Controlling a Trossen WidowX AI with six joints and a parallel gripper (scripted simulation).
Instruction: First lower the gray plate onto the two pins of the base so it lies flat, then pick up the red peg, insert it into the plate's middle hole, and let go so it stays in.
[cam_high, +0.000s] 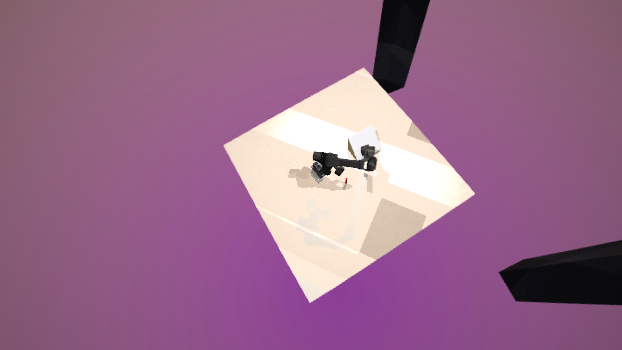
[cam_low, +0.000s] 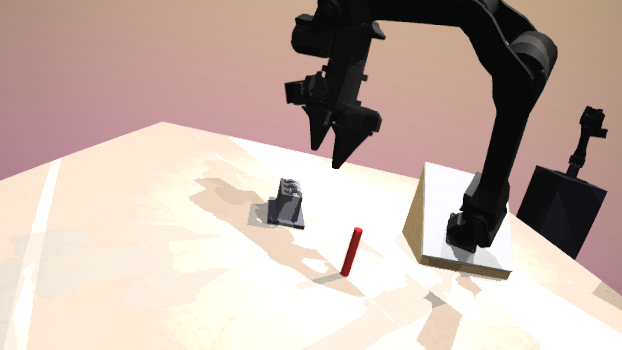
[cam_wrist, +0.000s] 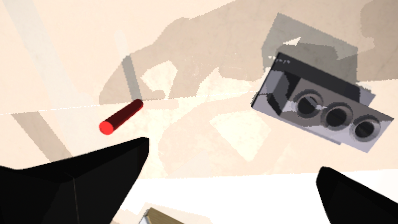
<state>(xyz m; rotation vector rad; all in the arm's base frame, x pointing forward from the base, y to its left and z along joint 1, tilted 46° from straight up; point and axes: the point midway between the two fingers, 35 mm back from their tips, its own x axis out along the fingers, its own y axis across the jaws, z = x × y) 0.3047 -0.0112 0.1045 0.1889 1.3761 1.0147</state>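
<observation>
My gripper tip is 8 cm past the red peg, 8 cm to the right of it and 11 cm above it. Also, from my gripper tip: gray plate (5 cm ahead, 9 cm to the right, 10 cm below).
</observation>
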